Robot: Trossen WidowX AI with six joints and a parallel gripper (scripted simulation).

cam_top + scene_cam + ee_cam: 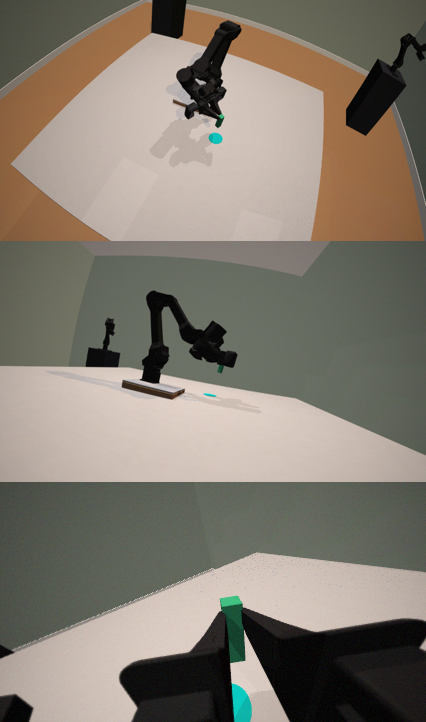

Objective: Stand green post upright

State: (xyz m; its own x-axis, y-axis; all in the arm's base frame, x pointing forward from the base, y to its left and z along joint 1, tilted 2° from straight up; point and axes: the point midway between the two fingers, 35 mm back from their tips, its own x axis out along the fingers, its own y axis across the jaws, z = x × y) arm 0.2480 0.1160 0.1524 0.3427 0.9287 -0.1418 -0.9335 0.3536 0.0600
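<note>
Now: gripper tip 30 mm past the cyan circle, 10 mm to the left of it and 160 mm above it. Round my gripper tip: green post (20 mm below).
</note>
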